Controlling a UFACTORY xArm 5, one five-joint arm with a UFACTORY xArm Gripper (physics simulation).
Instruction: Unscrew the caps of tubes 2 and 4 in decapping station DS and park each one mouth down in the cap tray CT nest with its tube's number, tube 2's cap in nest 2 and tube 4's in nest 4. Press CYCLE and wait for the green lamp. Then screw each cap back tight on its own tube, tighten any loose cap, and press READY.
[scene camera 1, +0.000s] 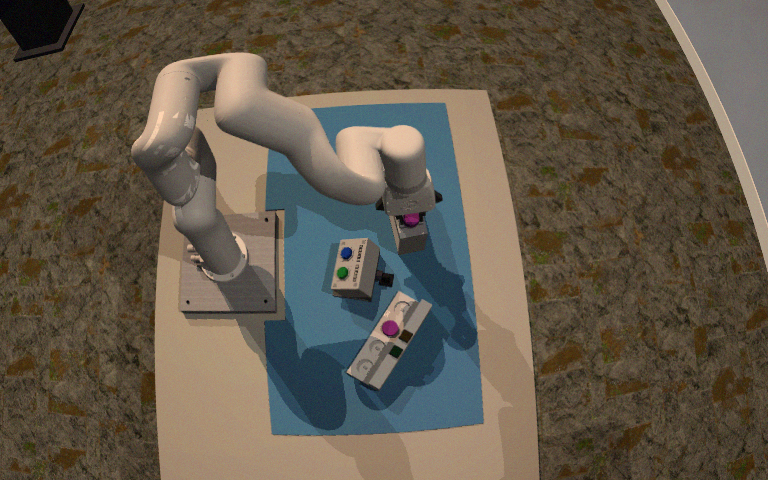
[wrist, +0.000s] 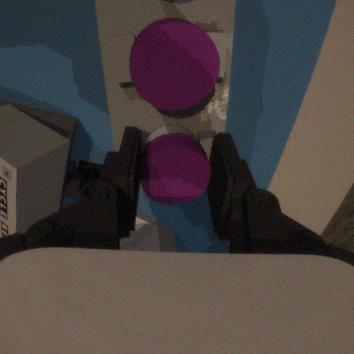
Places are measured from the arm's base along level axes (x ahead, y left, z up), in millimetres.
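Pixels of known places: gripper, fingertip midpoint: (scene camera 1: 410, 217) (wrist: 175, 154); arm's base, origin of the base link: (scene camera 1: 223, 257).
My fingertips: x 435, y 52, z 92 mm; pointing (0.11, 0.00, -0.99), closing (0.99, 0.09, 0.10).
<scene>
For each thing: its top centre in the pictures, then the offset to it from my fingertips. "spot": a spot on its surface instead.
- decapping station, middle of its top: (scene camera 1: 402, 189) dz -7, dx -15, dy +71 mm
- second magenta cap, middle of its top: (wrist: 175, 68) dz +11, dx -10, dy +45 mm
- cap tray, surface spot: (scene camera 1: 362, 374) spot: dz -105, dx -109, dy -321 mm
- control box, middle of its top: (scene camera 1: 355, 261) dz -26, dx -118, dy -88 mm
- blue button, middle of its top: (scene camera 1: 346, 251) dz -35, dx -136, dy -62 mm
- green button, middle of its top: (scene camera 1: 342, 271) dz -35, dx -144, dy -106 mm
- small black part, surface spot: (scene camera 1: 386, 279) spot: dz -100, dx -52, dy -103 mm
- brown square, surface spot: (scene camera 1: 406, 336) spot: dz -57, dx -15, dy -246 mm
- dark green square, surface spot: (scene camera 1: 395, 352) spot: dz -56, dx -38, dy -280 mm
My gripper (scene camera 1: 411, 217) (wrist: 175, 154) is shut on the magenta cap (wrist: 175, 170) at the near end of the decapping station (scene camera 1: 410, 242) (wrist: 116, 70); the pads meet the cap's two sides. A pale rim shows just behind this cap. A second magenta cap (wrist: 174, 64) stands behind it on the station, and part of a grey round thing shows at the top edge. The cap tray (scene camera 1: 362, 374) holds one magenta cap (scene camera 1: 390, 328) in the nest second from its upper right end. The tube and nest numbers are not legible.
The control box (scene camera 1: 373, 270) (wrist: 37, 150) has a blue button (scene camera 1: 346, 253) and a green button (scene camera 1: 342, 272). A small black part (scene camera 1: 386, 279) sticks out on its right. A brown square (scene camera 1: 406, 336) and a dark green square (scene camera 1: 395, 352) sit on the cap tray's raised side.
</scene>
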